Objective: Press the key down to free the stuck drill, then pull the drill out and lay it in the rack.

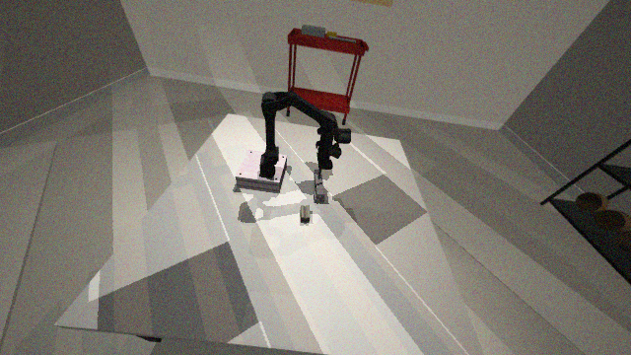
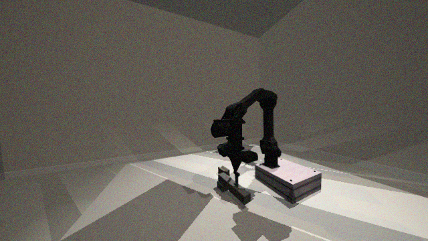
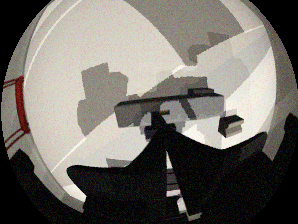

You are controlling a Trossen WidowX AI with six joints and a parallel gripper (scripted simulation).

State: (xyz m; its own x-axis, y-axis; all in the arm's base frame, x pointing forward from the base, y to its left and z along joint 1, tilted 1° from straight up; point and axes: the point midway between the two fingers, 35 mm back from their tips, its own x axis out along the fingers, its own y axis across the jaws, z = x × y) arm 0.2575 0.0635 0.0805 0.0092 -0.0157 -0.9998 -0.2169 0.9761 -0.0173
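The small key lies 40 mm below my gripper tip. From my gripper tip the other things lie so: rack 210 mm to the right, 110 mm below, 30 mm behind; drill 80 mm below, 50 mm to the right, 10 mm ahead.
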